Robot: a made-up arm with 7 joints.
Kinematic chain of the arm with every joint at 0, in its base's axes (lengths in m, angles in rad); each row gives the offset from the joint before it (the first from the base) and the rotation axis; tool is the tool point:
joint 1: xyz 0 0 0.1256 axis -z
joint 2: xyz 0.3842 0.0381 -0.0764 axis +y
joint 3: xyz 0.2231 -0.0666 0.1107 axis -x
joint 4: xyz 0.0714 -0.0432 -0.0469 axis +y
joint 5: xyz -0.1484 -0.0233 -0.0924 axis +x
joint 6: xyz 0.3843 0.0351 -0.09 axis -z
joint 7: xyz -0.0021 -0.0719 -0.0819 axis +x
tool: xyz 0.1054 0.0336 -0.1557
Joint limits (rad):
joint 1: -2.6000..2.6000
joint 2: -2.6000..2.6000
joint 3: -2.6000..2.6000
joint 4: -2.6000..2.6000
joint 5: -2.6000..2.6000
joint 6: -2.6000..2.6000
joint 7: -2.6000..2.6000
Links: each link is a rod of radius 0.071 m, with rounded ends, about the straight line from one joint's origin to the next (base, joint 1, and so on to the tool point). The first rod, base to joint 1, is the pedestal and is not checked.
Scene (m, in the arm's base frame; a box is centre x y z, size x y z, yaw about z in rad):
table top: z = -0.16
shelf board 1: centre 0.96 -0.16 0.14 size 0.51 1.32 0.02 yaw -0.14
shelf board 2: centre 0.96 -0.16 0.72 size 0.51 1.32 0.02 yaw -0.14
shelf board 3: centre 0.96 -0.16 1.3 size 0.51 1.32 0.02 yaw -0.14
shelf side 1: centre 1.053 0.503 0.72 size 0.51 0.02 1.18 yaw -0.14
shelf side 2: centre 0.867 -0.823 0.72 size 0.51 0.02 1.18 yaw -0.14
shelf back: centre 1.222 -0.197 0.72 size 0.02 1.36 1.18 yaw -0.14
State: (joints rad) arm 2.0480 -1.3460 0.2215 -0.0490 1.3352 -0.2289 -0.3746
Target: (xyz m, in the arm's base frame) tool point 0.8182 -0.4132 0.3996
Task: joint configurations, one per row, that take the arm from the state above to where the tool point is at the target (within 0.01 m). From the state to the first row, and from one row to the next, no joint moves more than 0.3 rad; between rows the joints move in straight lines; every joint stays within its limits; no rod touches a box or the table.
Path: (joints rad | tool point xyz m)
1: 1.7893 -1.2740 0.1481 0.0207 1.3263 -0.2152 -0.3756 | 0.0064 -0.7711 0.6143
2: 1.5306 -1.2020 0.0747 0.0903 1.3173 -0.2016 -0.3765 | 0.2229 -0.7883 0.5657
3: 1.2719 -1.1300 0.0013 0.1600 1.3084 -0.1879 -0.3775 | 0.4475 -0.7343 0.5127
4: 1.0133 -1.0580 -0.0721 0.2296 1.2994 -0.1742 -0.3785 | 0.6546 -0.6068 0.4568
5: 0.7546 -0.9860 -0.1454 0.2993 1.2905 -0.1605 -0.3794 | 0.8182 -0.4132 0.3996

